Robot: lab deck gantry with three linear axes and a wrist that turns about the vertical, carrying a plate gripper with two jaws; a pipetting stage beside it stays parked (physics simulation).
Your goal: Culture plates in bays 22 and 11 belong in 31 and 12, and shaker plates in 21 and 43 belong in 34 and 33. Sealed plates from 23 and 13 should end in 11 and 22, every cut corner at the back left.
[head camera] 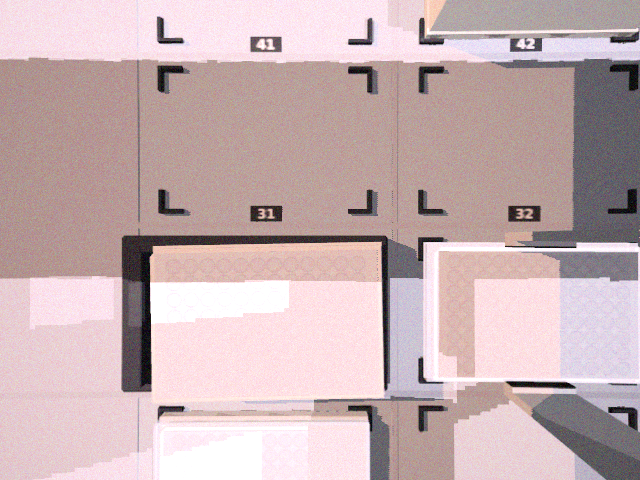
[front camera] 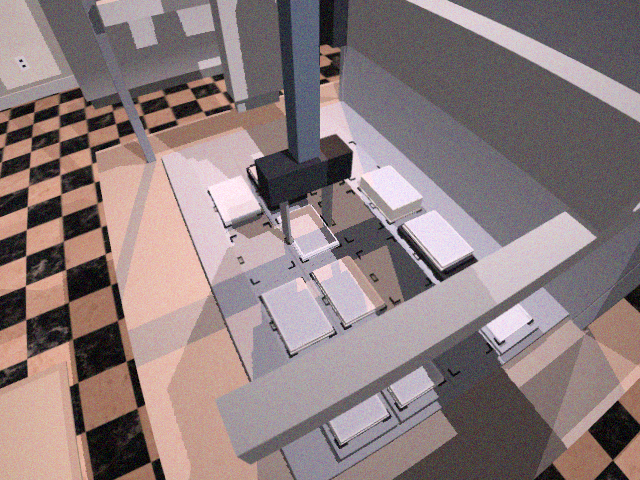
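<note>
My gripper is down at bay 22, its jaws against the two long sides of the culture plate. It looks shut on this plate, which lies level at deck height; its cut corner is not clear. The other culture plate sits in bay 11. A shaker plate lies on the black shaker in bay 21, mostly hidden behind the gripper body in the front view. The other shaker plate is on its black base in bay 43. Sealed plates stand in bay 23 and bay 13.
Bay 31 and bay 32 show bare corner marks. A tall plate stands in bay 42. Smaller-looking plates sit at the near edge, partly behind a grey beam.
</note>
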